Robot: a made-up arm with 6 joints. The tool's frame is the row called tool. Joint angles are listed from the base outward. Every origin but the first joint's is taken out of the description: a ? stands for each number. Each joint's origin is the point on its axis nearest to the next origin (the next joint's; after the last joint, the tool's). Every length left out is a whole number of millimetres.
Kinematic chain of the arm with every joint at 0, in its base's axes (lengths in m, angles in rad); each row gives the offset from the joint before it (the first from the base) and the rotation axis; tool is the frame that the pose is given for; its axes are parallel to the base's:
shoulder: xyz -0.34 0 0.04 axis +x
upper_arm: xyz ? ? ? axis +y
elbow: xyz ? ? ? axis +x
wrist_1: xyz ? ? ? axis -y
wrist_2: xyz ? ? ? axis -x
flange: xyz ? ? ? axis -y
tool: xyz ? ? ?
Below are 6 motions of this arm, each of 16 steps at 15 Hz.
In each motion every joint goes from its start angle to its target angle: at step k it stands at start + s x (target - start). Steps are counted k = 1, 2, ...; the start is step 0. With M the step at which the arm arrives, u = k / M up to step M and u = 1 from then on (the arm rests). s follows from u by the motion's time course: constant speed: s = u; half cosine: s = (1 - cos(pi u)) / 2; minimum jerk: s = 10 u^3 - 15 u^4 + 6 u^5.
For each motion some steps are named. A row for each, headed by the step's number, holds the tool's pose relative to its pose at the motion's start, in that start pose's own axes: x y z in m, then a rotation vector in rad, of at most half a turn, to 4 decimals.
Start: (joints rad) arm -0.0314 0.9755 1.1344 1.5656 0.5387 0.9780
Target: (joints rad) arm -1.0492 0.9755 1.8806 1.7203 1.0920 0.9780
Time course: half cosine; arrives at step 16
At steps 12, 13, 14, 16:
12: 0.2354 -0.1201 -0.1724 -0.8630 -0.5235 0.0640
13: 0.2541 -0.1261 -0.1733 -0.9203 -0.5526 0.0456
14: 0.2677 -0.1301 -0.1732 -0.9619 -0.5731 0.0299
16: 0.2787 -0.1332 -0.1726 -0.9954 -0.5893 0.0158

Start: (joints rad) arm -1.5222 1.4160 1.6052 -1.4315 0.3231 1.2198
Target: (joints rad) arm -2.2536 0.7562 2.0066 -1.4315 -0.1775 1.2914
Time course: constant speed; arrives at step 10
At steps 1, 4, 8, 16:
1: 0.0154 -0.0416 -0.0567 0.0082 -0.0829 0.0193
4: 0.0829 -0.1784 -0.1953 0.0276 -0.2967 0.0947
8: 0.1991 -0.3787 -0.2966 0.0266 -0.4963 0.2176
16: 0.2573 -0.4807 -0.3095 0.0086 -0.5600 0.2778

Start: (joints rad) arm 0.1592 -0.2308 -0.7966 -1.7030 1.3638 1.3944
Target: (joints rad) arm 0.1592 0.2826 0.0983 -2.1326 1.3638 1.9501
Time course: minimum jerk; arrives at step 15
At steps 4, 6, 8, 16:
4: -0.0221 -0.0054 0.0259 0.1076 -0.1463 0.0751
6: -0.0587 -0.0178 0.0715 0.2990 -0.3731 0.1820
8: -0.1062 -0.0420 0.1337 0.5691 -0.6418 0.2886
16: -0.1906 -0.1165 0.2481 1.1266 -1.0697 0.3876

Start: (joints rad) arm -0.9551 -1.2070 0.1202 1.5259 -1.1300 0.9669
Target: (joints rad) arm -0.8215 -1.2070 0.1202 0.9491 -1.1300 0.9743
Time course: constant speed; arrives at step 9
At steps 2, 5, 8, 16:
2: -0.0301 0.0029 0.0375 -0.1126 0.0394 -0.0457
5: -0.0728 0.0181 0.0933 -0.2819 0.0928 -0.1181
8: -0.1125 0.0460 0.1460 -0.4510 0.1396 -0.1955
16: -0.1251 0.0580 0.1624 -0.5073 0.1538 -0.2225

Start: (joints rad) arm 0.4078 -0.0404 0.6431 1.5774 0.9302 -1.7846
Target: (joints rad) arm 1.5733 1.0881 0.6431 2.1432 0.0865 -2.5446
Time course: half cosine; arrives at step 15
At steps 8, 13, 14, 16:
8: -0.0676 -0.0268 0.0382 0.1872 1.0052 0.2354
13: -0.0240 -0.0226 0.0507 0.2385 1.6878 0.5922
14: -0.0181 -0.0202 0.0491 0.2380 1.7388 0.6295
16: -0.0161 -0.0193 0.0484 0.2376 1.7559 0.6424

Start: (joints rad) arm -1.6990 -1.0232 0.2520 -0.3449 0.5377 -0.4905
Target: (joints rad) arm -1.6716 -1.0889 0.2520 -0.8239 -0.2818 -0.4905
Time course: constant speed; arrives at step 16
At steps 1, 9, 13, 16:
1: -0.0125 0.0041 -0.0002 0.0401 0.0223 0.0356
9: -0.1119 0.0219 0.0152 0.3791 0.2215 0.2825
13: -0.1575 0.0203 0.0332 0.5597 0.3318 0.3783
16: -0.1884 0.0148 0.0502 0.6996 0.4177 0.4367

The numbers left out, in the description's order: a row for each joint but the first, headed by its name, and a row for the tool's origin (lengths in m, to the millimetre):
upper_arm: 0 -0.14 -0.11
elbow: -0.33 0 0.02
wrist_1: 0 -0.06 -0.19
wrist_2: 0.04 0 -0.37
flange: 0 0.09 -0.1
tool: -0.11 0 -0.03

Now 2 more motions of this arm.
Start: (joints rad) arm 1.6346 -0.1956 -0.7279 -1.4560 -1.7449 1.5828
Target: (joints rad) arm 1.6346 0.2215 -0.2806 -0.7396 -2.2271 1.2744
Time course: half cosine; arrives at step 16
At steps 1, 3, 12, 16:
1: 0.0007 0.0006 0.0010 0.0030 0.0082 -0.0025
3: 0.0055 0.0058 0.0092 0.0252 0.0723 -0.0234
12: 0.0454 0.0690 0.1218 0.1669 0.7616 -0.3777
16: 0.0539 0.0822 0.1455 0.1830 0.8858 -0.4763

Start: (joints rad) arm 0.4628 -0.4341 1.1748 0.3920 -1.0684 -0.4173
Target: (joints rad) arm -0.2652 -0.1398 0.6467 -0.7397 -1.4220 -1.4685
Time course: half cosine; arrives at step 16
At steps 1, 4, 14, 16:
1: -0.0067 0.0002 0.0048 -0.0024 0.0197 -0.0136
4: -0.0951 0.0167 0.0797 -0.0209 0.2847 -0.2187
14: -0.2361 0.4761 0.4566 0.4622 0.9150 -1.5977
16: -0.2286 0.5032 0.4616 0.5034 0.8926 -1.6498

